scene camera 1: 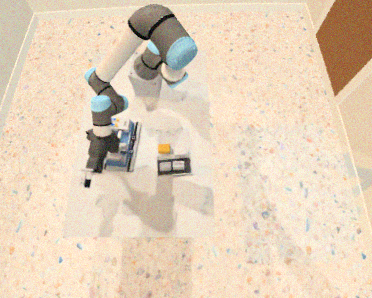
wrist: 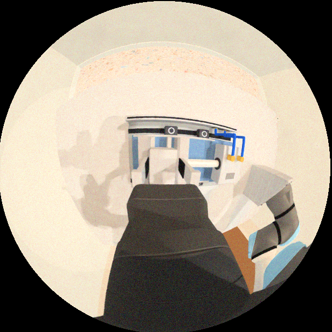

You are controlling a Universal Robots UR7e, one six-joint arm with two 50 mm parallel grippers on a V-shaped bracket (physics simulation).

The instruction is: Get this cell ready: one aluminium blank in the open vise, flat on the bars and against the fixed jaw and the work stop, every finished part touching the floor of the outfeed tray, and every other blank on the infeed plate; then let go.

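Pixels of known places: hand, its tool point: [scene camera 1: 112,148]; arm's base, origin of its link: [scene camera 1: 145,68].
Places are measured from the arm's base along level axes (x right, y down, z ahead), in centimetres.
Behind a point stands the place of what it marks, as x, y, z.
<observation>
The vise [scene camera 1: 132,147] @[-0.6, 13.7, 44.0] [wrist: 200,148] stands below the arm. A pale blank [wrist: 163,161] sits between its jaws; the wrist view does not show clearly whether it lies flat or touches the fixed jaw, and the work stop is hidden. My gripper [wrist: 164,170] is open, one finger each side of the blank, with small gaps showing. The bracket's other gripper [scene camera 1: 87,179] points outward at the lower left; its opening is unclear. The dark outfeed tray [scene camera 1: 175,174] @[-27.3, 14.9, 54.8] holds two pale parts, a left one [scene camera 1: 165,165] @[-21.3, 13.1, 51.3] and a right one [scene camera 1: 178,164] @[-28.1, 13.0, 49.6]. The infeed plate is washed out.
An orange block [scene camera 1: 164,148] @[-19.0, 11.3, 42.4] stands just behind the tray. Blue bent pipes [wrist: 243,146] with orange ends rise at the vise's right end in the wrist view. The robot base [scene camera 1: 146,85] @[-1.9, 3.7, 8.8] [wrist: 267,181] stands behind the vise.
</observation>
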